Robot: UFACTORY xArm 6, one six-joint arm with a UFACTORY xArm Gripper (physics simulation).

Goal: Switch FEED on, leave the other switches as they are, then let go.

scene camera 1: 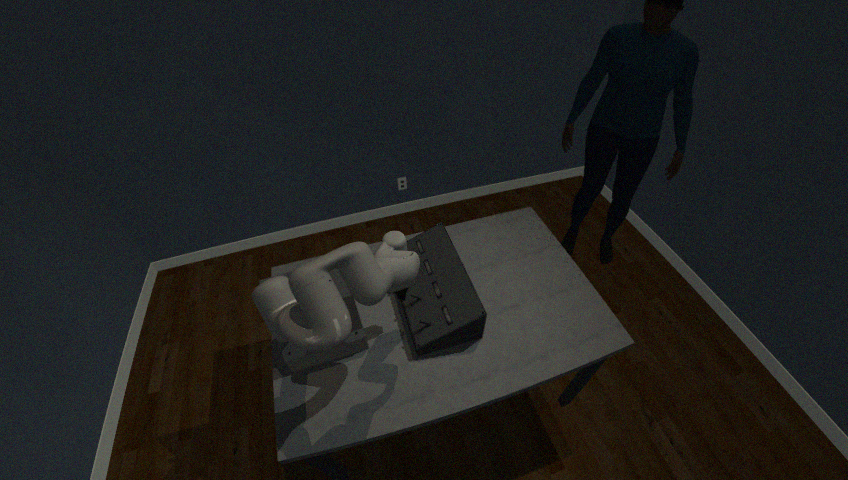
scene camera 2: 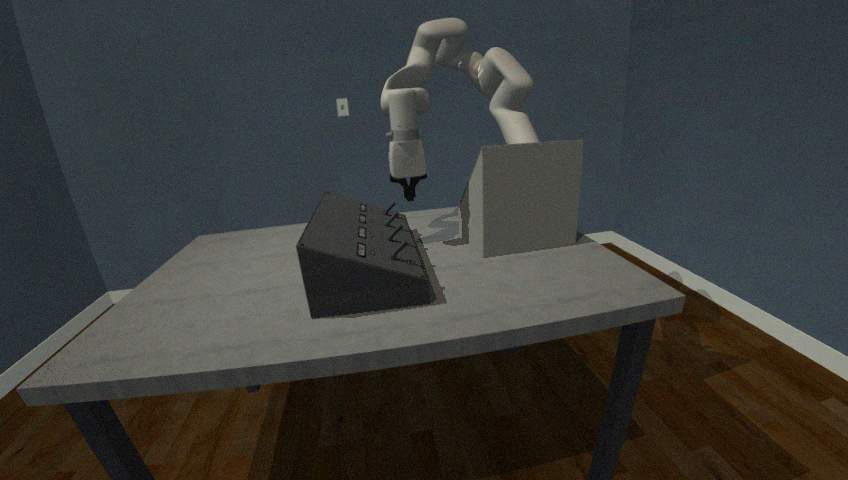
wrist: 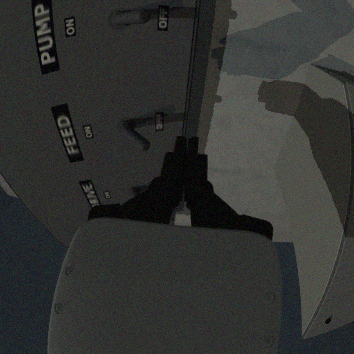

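Observation:
You'd find my gripper in the pictures, and there's a dark sloped switch panel in them too.

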